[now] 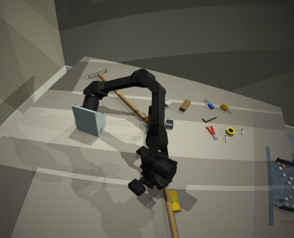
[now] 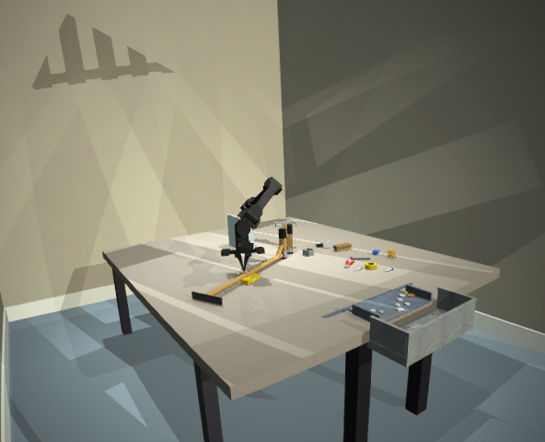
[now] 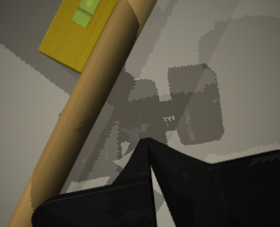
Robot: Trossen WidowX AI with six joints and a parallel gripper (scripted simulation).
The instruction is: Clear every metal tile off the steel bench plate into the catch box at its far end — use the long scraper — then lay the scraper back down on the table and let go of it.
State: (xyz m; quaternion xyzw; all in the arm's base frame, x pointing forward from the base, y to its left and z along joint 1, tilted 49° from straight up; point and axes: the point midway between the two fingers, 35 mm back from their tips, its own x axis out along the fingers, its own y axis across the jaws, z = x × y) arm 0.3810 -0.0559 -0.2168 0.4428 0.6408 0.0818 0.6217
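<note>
Right now the long scraper is 60 mm ahead of my gripper tip and 50 mm above it. From my gripper tip the other things lie so: small grey box 30 mm behind, 370 mm to the left; then yellow spirit level 110 mm ahead, 20 mm to the right, 10 mm above; then hex key 170 mm ahead, 500 mm to the left, 10 mm below.
</note>
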